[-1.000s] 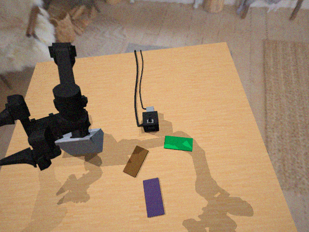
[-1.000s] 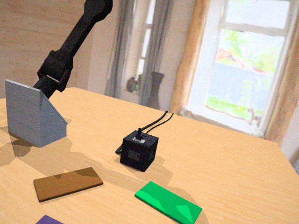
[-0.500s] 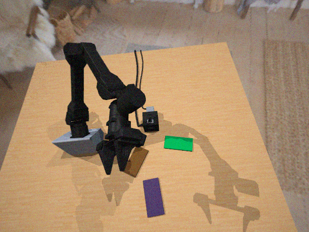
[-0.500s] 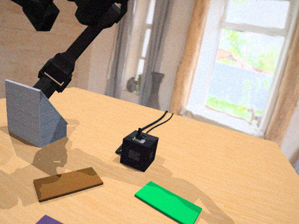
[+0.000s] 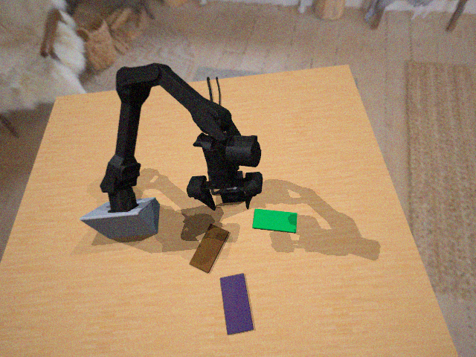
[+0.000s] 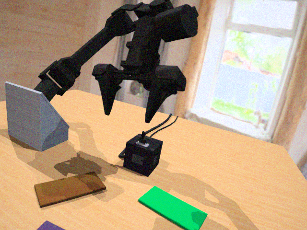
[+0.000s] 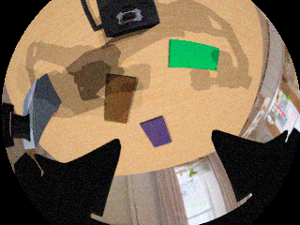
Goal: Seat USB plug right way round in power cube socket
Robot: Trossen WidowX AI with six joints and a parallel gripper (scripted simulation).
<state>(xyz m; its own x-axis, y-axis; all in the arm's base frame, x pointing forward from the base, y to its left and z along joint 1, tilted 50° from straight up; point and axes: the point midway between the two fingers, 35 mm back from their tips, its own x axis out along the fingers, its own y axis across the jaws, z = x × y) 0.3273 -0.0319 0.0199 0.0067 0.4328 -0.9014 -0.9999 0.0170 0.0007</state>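
The grey USB plug is 120 mm to the left of my gripper tip, 80 mm below it and 20 mm behind it. The rest, counted from my gripper tip: green tile 170 mm below, 120 mm ahead, 30 mm to the left; then light grey socket 120 mm to the left, 110 mm below, 20 mm behind; then brown tile 170 mm below, 80 mm behind, 60 mm to the right.
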